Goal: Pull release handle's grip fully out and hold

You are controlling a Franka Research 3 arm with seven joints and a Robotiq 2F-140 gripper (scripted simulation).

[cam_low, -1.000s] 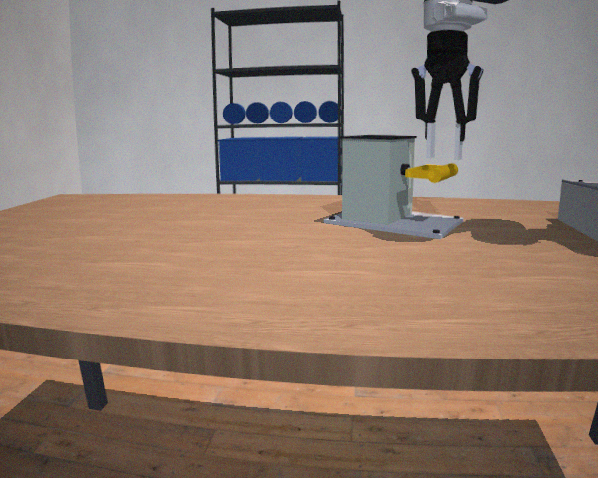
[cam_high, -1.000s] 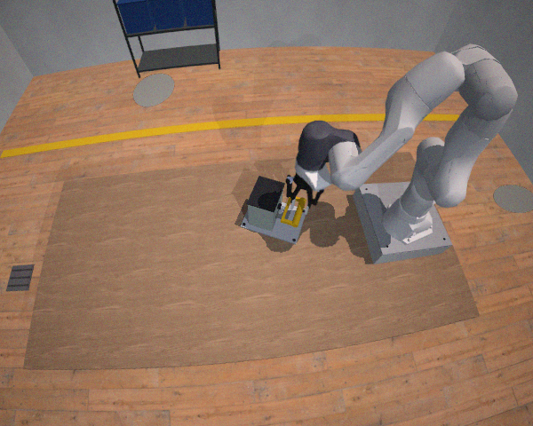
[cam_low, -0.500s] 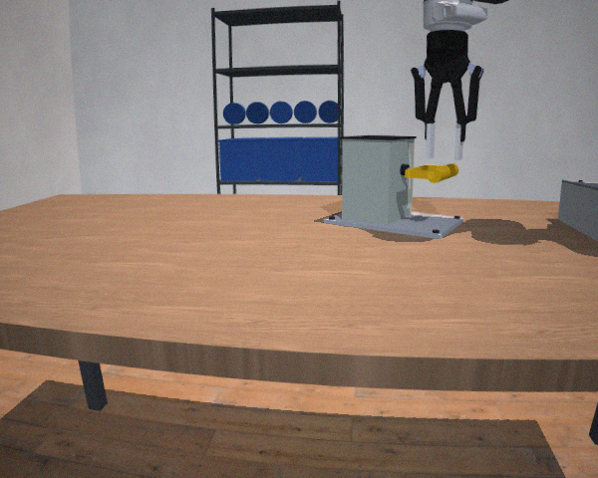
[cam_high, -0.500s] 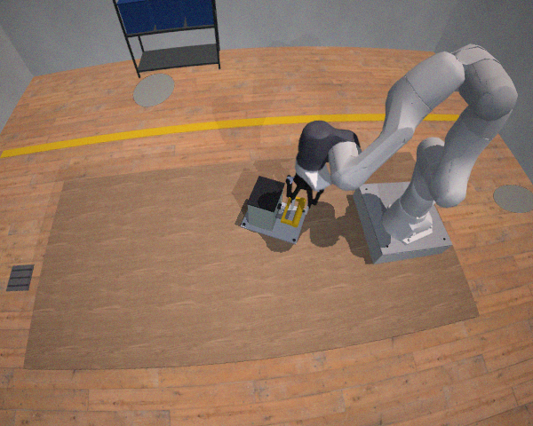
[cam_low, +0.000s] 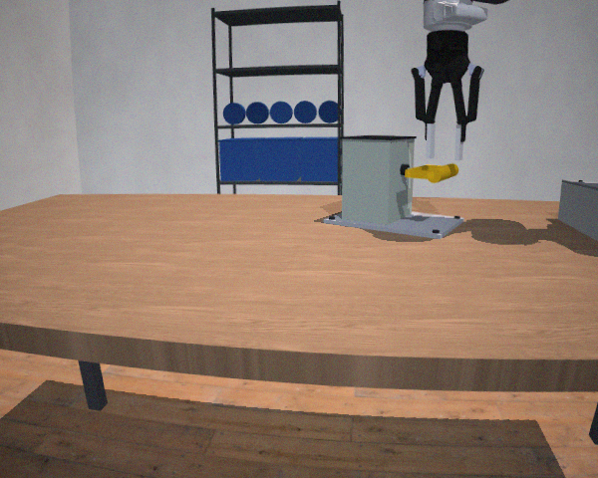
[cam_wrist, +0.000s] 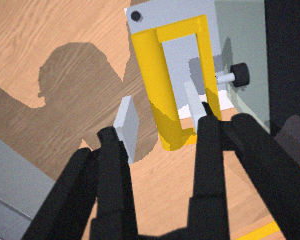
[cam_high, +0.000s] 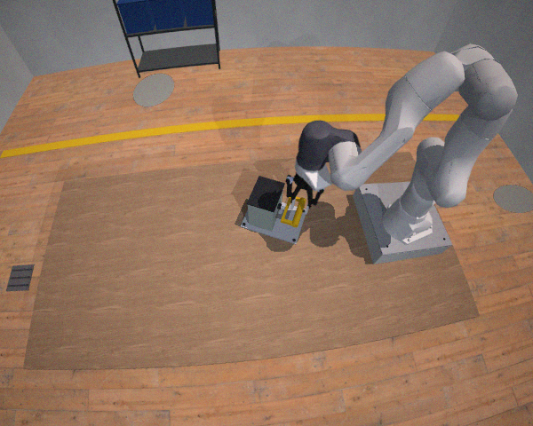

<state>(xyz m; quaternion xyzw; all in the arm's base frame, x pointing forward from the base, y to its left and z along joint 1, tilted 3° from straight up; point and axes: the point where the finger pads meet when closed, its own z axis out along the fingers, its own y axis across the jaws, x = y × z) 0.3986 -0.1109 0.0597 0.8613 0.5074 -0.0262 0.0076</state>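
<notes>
Now: the grey baseplate 80 mm ahead of my hand, 50 mm to the right of it and 160 mm below it.
</notes>
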